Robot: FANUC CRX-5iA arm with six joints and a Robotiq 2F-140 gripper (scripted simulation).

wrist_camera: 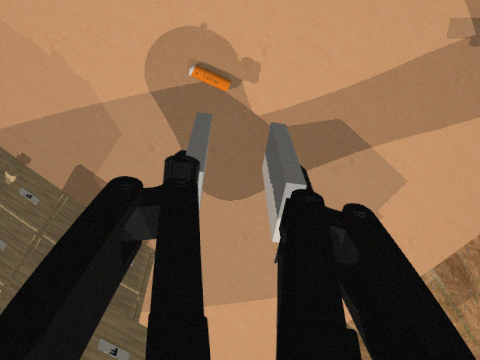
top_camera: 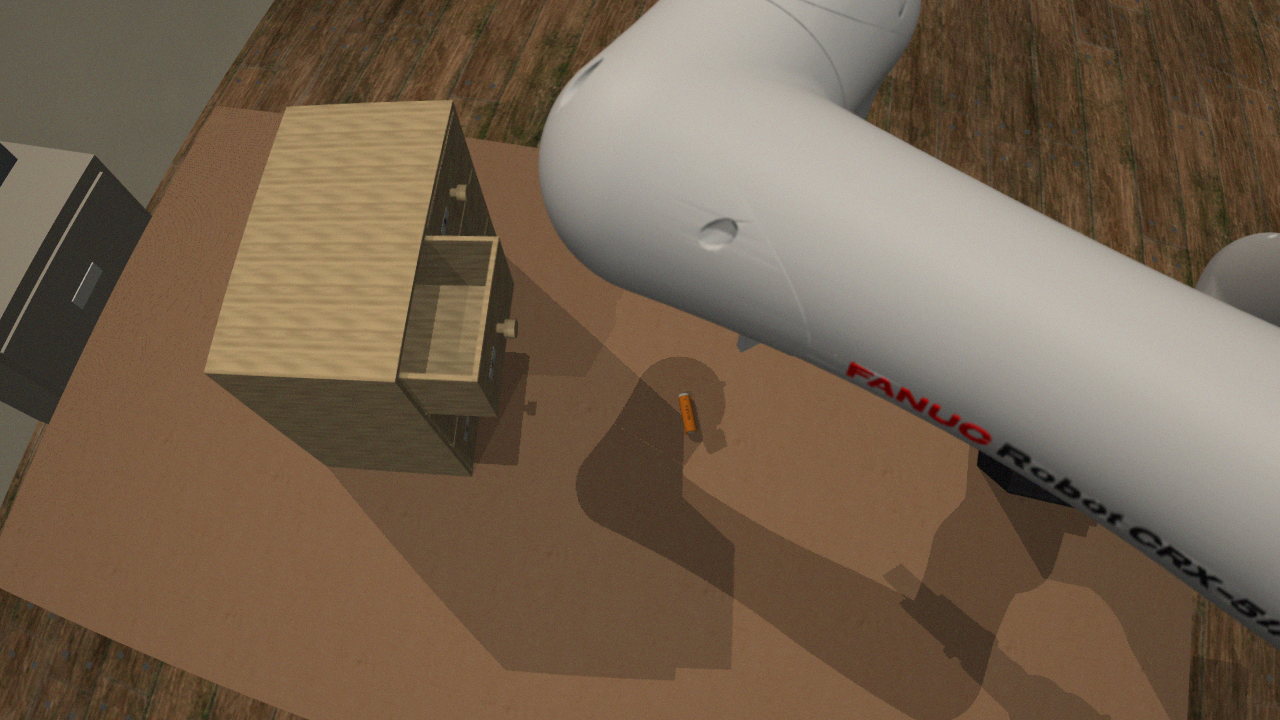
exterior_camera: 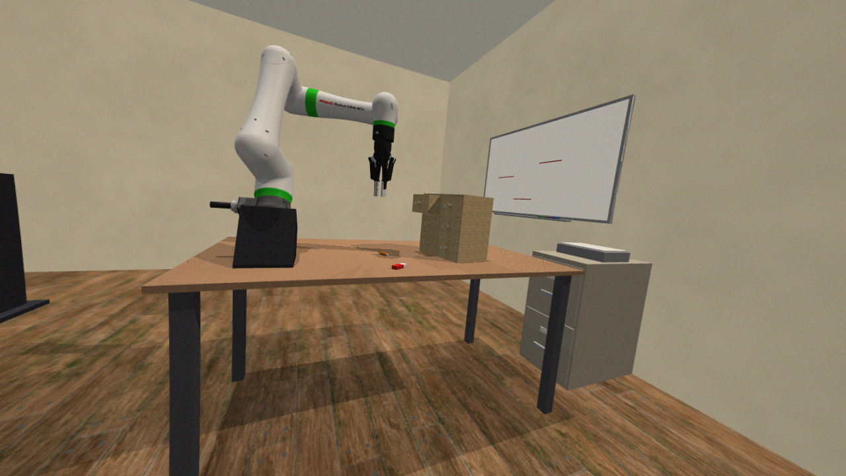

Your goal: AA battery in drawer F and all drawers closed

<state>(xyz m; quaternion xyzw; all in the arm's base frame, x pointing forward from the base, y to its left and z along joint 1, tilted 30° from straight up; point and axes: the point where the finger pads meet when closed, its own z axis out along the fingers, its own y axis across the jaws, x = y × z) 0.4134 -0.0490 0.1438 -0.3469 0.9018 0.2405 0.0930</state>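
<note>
My hand is 40 mm short of the orange AA battery and 290 mm above it. Also, from my hand: eraser: 40 mm ahead, 230 mm to the right, 290 mm below; drawer: 300 mm ahead, 70 mm to the left, 70 mm below.
</note>
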